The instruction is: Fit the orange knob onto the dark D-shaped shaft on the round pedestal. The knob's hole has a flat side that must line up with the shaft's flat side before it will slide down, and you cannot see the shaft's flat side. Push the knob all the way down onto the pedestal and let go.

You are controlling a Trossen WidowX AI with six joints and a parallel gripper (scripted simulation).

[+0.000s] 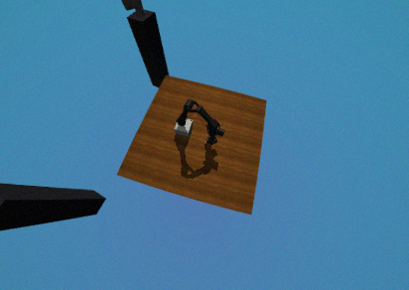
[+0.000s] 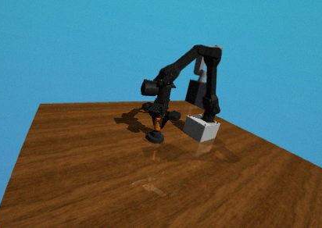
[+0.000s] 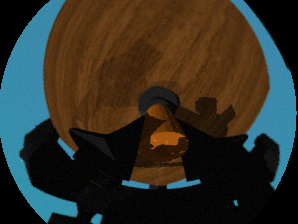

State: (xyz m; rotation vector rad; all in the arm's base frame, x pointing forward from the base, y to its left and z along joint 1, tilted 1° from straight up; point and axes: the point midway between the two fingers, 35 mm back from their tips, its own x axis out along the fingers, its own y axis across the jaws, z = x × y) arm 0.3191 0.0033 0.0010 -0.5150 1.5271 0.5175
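My gripper tip is 2 cm below the orange knob. Also, from my gripper tip: round dark pedestal (4 cm below).
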